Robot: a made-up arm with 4 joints.
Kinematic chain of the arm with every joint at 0, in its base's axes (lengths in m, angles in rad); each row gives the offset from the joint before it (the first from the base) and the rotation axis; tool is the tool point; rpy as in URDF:
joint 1: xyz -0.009 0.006 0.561 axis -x
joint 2: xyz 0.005 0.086 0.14 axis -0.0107 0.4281 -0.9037
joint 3: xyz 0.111 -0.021 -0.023 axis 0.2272 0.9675 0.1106
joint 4: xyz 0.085 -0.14 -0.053 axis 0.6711 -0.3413 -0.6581
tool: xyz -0.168 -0.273 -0.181 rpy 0 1.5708 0
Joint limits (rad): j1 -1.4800..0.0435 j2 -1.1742..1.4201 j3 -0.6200..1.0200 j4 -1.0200..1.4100
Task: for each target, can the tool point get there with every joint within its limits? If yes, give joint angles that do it. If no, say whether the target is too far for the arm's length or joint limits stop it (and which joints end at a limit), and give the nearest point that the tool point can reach.
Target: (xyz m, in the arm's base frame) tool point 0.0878 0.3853 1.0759
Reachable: no: joint limits stop it (at a limit: joint 2, joint 3, joint 4) | nearest point 0.2998 0.2452 0.8857 | short by 0.317 m
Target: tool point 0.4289 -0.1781 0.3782
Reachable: yes | joints -1.0153 -0.6463 0.5517 -0.7067
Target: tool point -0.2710 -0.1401 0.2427
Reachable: yes | joints -1.1215 0.6512 0.3579 -0.4135
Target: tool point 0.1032 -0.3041 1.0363
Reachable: no: joint limits stop it (at a limit: joint 1, joint 3, joint 4) | nearest point 0.1699 -0.3984 0.8498 | short by 0.219 m
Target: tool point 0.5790 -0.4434 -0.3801
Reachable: no: too far | nearest point 0.2746 -0.2307 0.1789 | short by 0.671 m
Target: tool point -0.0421 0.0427 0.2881
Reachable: yes | joints -0.4400 0.2327 -0.0409 0.8905
